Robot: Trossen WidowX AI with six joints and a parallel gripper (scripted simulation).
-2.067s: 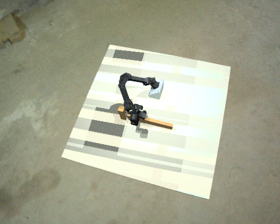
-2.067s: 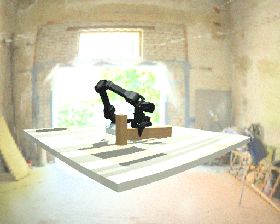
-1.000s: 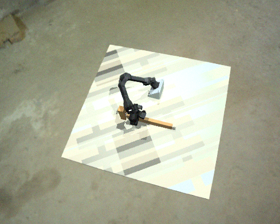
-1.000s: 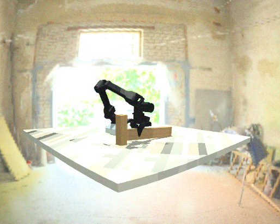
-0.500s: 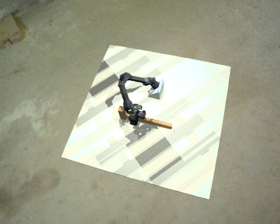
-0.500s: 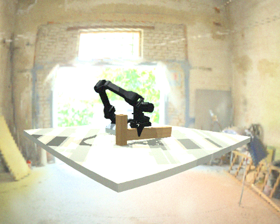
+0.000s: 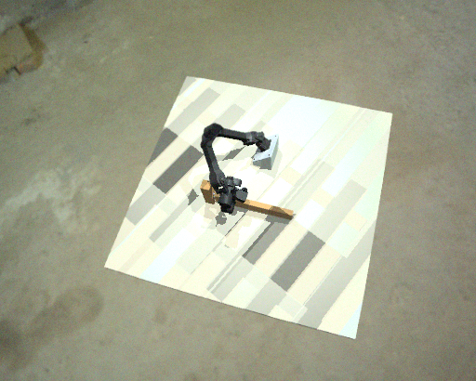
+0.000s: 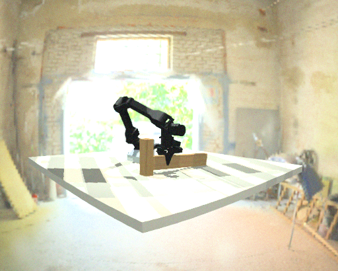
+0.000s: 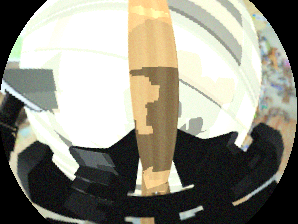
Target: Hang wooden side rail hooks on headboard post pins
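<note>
Now: the wooden headboard post 13 cm to the right of my gripper tip, 4 cm above it and 1 cm behind it.
</note>
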